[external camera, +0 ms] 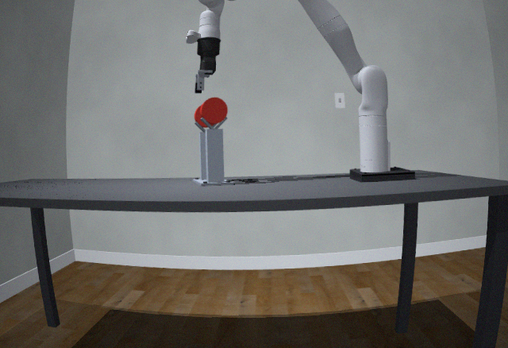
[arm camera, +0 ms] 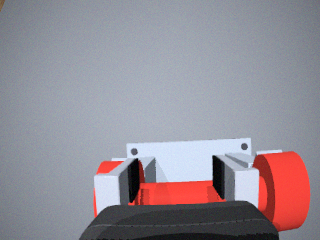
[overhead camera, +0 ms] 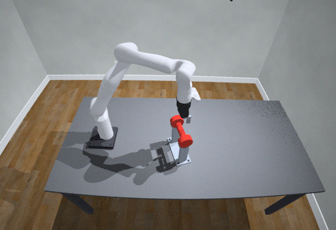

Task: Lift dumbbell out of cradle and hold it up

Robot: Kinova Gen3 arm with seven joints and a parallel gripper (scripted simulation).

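Right now the red dumbbell is 30 mm behind my hand, 30 mm to the right of it and 90 mm below it. From my hand the other things lie so: grey cradle: 30 mm behind, 30 mm to the right, 220 mm below.
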